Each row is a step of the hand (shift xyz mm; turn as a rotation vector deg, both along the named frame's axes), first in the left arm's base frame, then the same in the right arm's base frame.
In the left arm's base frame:
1: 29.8 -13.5 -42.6 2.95 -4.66 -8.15
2: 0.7 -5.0 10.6 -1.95 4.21 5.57
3: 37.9 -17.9 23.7 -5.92 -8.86 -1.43
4: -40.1 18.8 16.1 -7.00 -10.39 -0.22
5: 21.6 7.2 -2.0 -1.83 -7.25 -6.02
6: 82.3 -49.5 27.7 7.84 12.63 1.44
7: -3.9 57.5 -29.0 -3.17 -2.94 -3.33
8: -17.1 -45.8 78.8 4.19 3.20 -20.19
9: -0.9 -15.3 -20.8 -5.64 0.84 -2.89
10: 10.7 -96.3 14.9 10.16 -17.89 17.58
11: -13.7 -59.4 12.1 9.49 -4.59 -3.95
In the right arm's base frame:
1: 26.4 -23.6 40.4 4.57 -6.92 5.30
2: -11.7 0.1 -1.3 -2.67 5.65 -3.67
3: -35.1 1.7 32.9 -1.75 -9.65 -4.39
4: 0.9 15.2 -44.6 -3.33 -10.73 -5.55
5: 1.4 10.0 20.5 2.33 -9.30 0.47
6: -60.1 -15.6 78.3 3.12 13.39 5.83
7: 52.0 38.1 -3.2 2.12 -4.64 -1.94
8: -86.9 -11.3 -30.2 18.47 -4.70 8.49
9: 11.5 -22.4 5.8 3.84 -1.61 -4.85
10: -58.2 -77.0 17.4 -25.15 -6.47 7.60
11: -35.1 -50.4 -9.5 -0.16 -3.77 10.60

